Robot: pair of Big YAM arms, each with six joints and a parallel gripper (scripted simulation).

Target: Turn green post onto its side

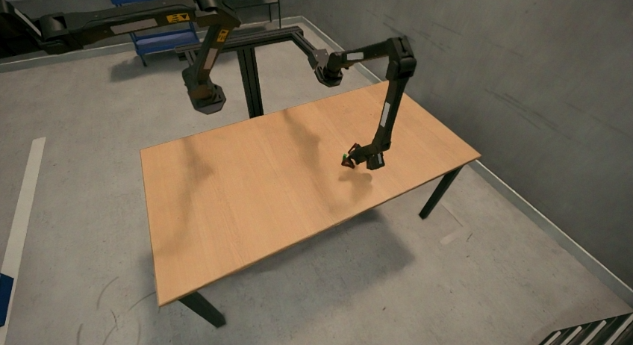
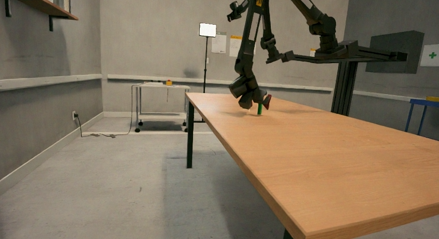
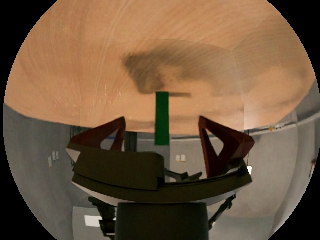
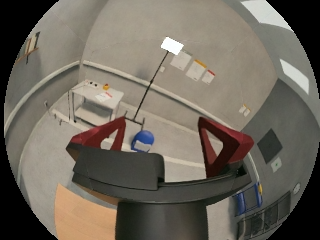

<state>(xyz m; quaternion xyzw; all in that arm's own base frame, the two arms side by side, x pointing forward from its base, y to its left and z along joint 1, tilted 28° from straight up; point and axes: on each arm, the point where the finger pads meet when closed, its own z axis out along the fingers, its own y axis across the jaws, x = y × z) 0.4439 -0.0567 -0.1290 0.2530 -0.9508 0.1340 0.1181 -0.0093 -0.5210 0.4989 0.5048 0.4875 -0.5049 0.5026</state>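
Right now my left hand is 10 mm to the left of the green post, 10 mm past it and 10 mm above it.
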